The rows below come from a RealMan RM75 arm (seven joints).
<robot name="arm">
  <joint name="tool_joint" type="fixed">
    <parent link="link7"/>
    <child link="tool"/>
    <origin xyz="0 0 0"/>
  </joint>
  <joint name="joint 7" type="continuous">
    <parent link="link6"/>
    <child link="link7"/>
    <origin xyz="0 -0.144 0" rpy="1.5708 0 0"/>
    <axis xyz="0 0 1"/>
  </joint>
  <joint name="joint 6" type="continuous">
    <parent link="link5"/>
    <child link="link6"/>
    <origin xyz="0 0 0" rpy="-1.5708 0 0"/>
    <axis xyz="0 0 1"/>
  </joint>
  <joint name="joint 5" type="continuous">
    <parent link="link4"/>
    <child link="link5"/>
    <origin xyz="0 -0.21 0" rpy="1.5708 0 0"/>
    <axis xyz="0 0 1"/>
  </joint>
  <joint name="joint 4" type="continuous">
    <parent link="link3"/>
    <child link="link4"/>
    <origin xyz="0 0 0" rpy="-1.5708 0 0"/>
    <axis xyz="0 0 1"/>
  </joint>
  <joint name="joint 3" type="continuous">
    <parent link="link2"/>
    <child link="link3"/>
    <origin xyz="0 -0.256 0" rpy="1.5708 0 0"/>
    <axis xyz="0 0 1"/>
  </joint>
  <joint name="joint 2" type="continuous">
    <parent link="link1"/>
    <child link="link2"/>
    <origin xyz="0 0 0" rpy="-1.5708 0 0"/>
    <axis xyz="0 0 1"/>
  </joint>
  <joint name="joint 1" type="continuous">
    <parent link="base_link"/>
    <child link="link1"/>
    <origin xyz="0 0 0.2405"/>
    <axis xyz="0 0 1"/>
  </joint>
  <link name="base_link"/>
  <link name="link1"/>
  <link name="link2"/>
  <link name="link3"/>
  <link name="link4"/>
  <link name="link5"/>
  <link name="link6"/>
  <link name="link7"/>
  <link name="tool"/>
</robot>
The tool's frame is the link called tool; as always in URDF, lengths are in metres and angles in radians. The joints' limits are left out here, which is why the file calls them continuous.
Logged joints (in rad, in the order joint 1, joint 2, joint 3, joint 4, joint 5, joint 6, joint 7), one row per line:
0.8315, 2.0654, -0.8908, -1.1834, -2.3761, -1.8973, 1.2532
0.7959, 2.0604, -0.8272, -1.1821, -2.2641, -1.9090, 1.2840
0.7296, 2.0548, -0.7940, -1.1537, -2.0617, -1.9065, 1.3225
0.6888, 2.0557, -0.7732, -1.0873, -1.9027, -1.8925, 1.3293
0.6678, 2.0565, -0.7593, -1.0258, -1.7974, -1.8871, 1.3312
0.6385, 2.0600, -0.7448, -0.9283, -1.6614, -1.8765, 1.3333
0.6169, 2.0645, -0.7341, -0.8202, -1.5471, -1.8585, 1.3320
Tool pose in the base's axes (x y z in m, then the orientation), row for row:
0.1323, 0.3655, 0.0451, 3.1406, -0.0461, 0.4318
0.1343, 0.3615, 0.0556, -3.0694, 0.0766, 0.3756
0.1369, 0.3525, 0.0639, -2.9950, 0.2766, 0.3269
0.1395, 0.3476, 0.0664, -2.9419, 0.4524, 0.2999
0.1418, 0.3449, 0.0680, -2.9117, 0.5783, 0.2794
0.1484, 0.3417, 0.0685, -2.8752, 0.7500, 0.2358
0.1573, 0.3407, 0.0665, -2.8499, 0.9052, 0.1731
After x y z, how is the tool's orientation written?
As angles about the fixed x, y, z axes (roll, pitch, yaw), in radians.
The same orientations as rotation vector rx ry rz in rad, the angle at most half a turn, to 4 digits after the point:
-3.0592, -0.6709, -0.0709
-3.0286, -0.5712, 0.1368
-2.9746, -0.4594, 0.4493
-2.9076, -0.3710, 0.7107
-2.8517, -0.3016, 0.8903
-2.7564, -0.1800, 1.1217
-2.6477, -0.0404, 1.3131

